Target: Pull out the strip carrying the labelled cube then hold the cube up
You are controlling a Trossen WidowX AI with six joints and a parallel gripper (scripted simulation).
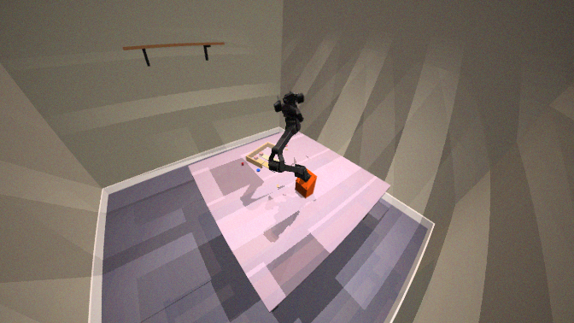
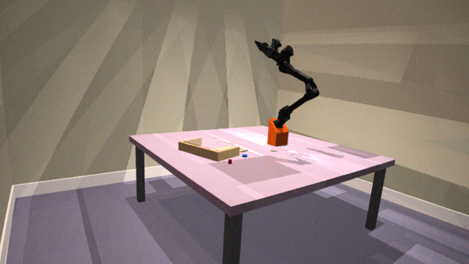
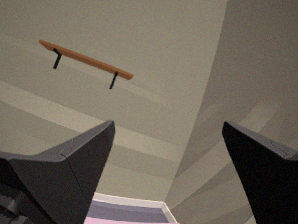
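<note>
My gripper tip is 140 mm short of the yellow cross-hatched strip, 20 mm to the right of it and 670 mm above it. Also, from my gripper tip: red cube: 300 mm ahead, 210 mm to the left, 660 mm below; then blue cube: 150 mm ahead, 140 mm to the left, 670 mm below.
</note>
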